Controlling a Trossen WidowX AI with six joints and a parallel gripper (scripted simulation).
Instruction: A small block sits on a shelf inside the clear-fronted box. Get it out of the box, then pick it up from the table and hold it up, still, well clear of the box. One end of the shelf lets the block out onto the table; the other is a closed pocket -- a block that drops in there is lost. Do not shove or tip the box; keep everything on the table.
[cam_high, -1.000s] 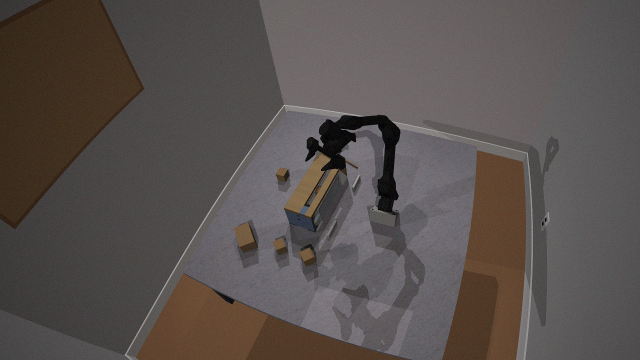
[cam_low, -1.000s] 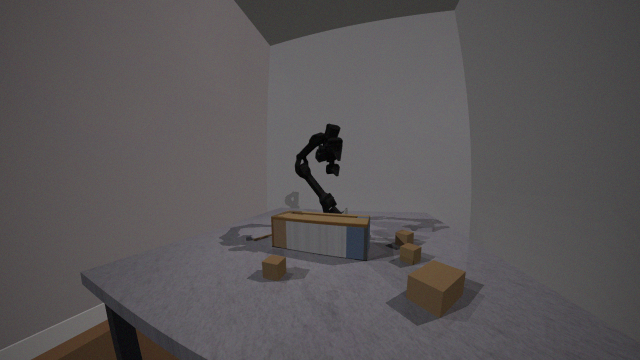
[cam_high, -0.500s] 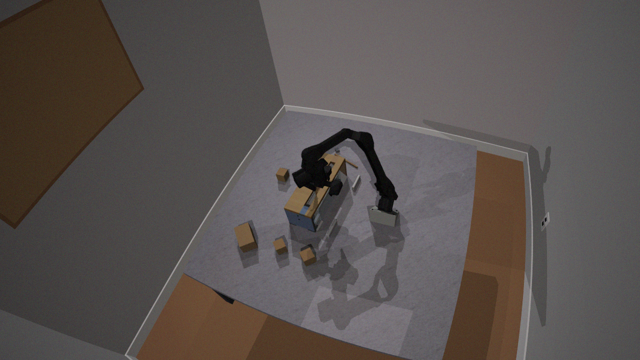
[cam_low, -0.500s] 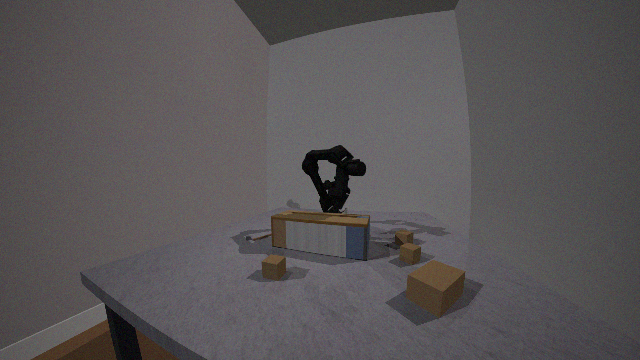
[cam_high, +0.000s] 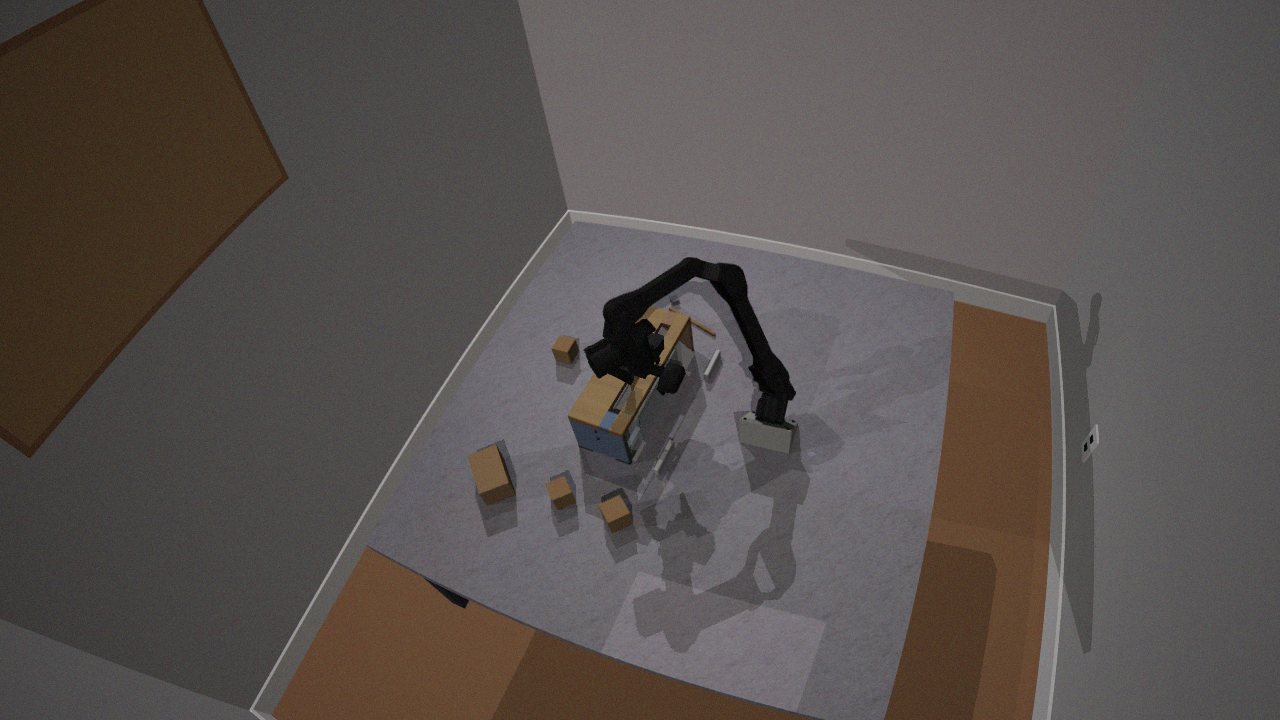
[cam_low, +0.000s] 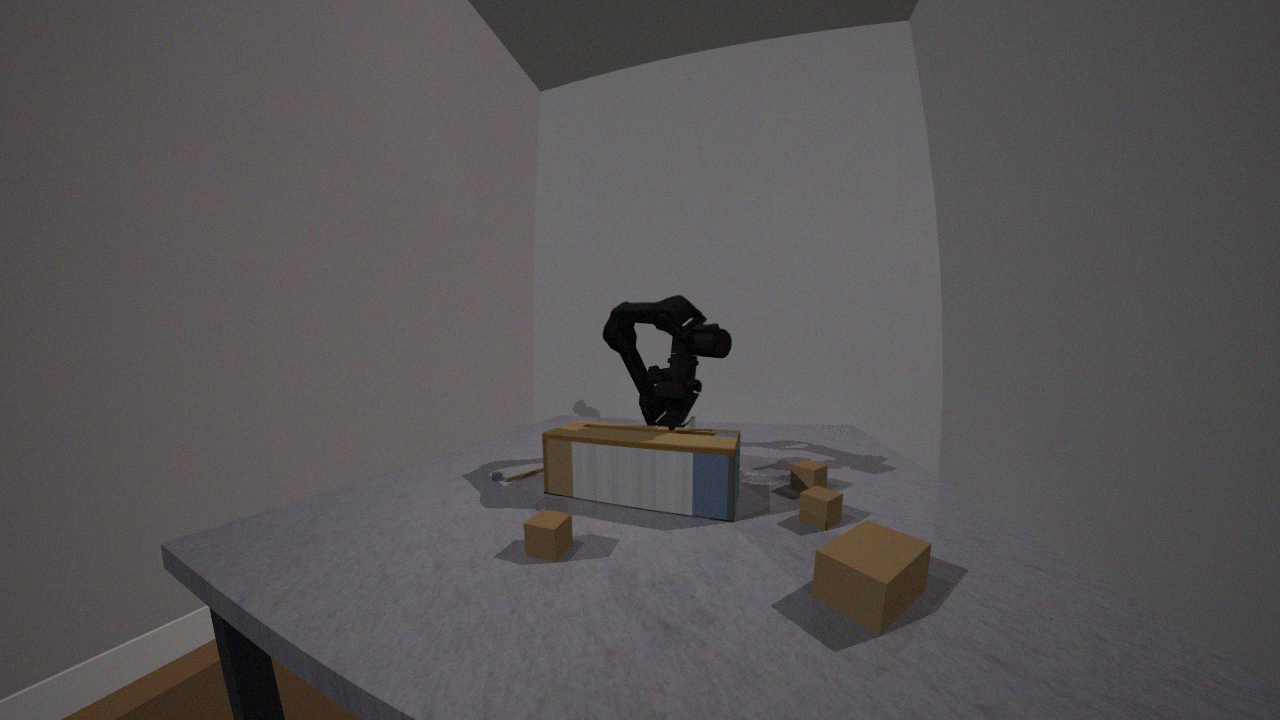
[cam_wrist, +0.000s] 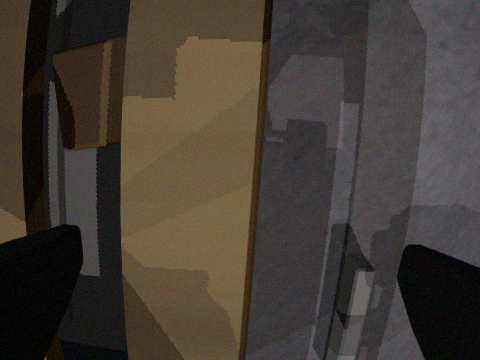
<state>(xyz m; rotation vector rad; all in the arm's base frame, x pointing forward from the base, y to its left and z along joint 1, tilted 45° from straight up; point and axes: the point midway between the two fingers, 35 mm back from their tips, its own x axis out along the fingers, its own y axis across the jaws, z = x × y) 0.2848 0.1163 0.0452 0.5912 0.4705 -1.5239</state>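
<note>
My gripper tip is 5 cm above the small brown block, 4 cm to the left of it and 4 cm short of it. Round my gripper tip: long box 7 cm below, 5 cm to the right, 3 cm ahead.
</note>
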